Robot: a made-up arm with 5 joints. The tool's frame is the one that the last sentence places.
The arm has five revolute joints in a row. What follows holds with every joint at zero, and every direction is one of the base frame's.
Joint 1 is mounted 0.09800 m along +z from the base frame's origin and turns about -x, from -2.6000 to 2.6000 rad.
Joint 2 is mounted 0.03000 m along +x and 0.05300 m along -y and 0.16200 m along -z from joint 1 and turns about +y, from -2.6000 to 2.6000 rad.
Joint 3 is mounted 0.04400 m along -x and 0.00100 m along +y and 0.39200 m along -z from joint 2 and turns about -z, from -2.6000 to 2.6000 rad.
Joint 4 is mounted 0.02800 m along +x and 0.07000 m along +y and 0.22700 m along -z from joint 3 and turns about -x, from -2.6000 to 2.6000 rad.
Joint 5 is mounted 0.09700 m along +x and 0.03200 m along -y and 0.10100 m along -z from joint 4 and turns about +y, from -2.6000 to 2.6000 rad.
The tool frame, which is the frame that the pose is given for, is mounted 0.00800 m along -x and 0.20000 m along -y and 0.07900 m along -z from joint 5; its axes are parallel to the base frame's.
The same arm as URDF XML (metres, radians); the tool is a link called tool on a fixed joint. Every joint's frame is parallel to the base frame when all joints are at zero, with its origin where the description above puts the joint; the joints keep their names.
<robot name="arm">
  <link name="base"/>
  <link name="link1"/>
  <link name="link2"/>
  <link name="link3"/>
  <link name="link4"/>
  <link name="link5"/>
  <link name="tool"/>
  <joint name="joint 1" type="revolute">
    <parent link="base"/>
    <child link="link1"/>
    <origin xyz="0 0 0.098" rpy="0 0 0"/>
    <axis xyz="-1 0 0"/>
    <limit lower="-2.6" upper="2.6"/>
  </joint>
  <joint name="joint 2" type="revolute">
    <parent link="link1"/>
    <child link="link2"/>
    <origin xyz="0.03 -0.053 -0.162" rpy="0 0 0"/>
    <axis xyz="0 1 0"/>
    <limit lower="-2.6" upper="2.6"/>
  </joint>
  <joint name="joint 3" type="revolute">
    <parent link="link2"/>
    <child link="link3"/>
    <origin xyz="-0.044 0.001 -0.392" rpy="0 0 0"/>
    <axis xyz="0 0 -1"/>
    <limit lower="-2.6" upper="2.6"/>
  </joint>
  <joint name="joint 4" type="revolute">
    <parent link="link3"/>
    <child link="link4"/>
    <origin xyz="0.028 0.07 -0.227" rpy="0 0 0"/>
    <axis xyz="-1 0 0"/>
    <limit lower="-2.6" upper="2.6"/>
  </joint>
  <joint name="joint 5" type="revolute">
    <parent link="link4"/>
    <child link="link5"/>
    <origin xyz="0.097 -0.032 -0.101" rpy="0 0 0"/>
    <axis xyz="0 1 0"/>
    <limit lower="-2.6" upper="2.6"/>
  </joint>
  <joint name="tool_fixed" type="fixed">
    <parent link="link5"/>
    <child link="tool"/>
    <origin xyz="-0.008 -0.2 -0.079" rpy="0 0 0"/>
  </joint>
</robot>

